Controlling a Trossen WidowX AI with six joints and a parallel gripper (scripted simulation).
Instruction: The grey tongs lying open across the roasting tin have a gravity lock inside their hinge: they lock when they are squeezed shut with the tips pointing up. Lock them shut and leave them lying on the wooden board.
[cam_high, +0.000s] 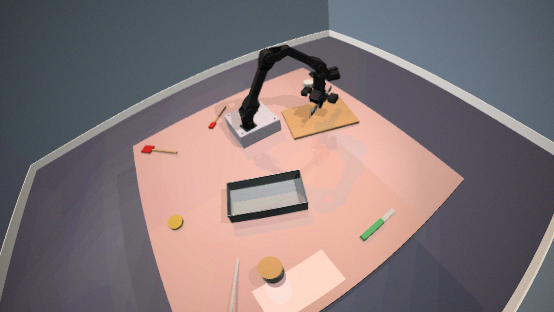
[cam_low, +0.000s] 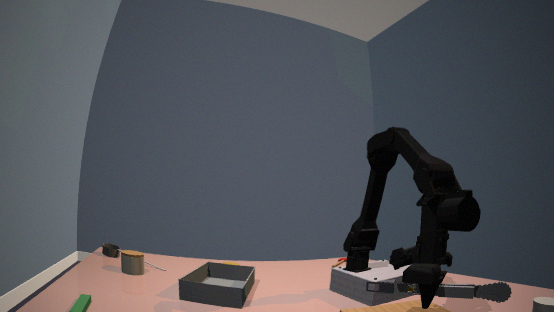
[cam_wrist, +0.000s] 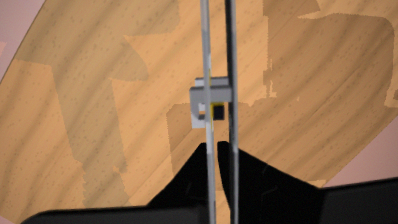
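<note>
Now: the wooden board 5 cm below my gripper tip. From my gripper tip the other things lie so: cork-lidded jar: 70 cm to the right, 46 cm ahead, 3 cm below; then yellow disc: 89 cm to the right, 5 cm below, 3 cm ahead; then roasting tin: 52 cm to the right, 21 cm ahead, 3 cm below.
</note>
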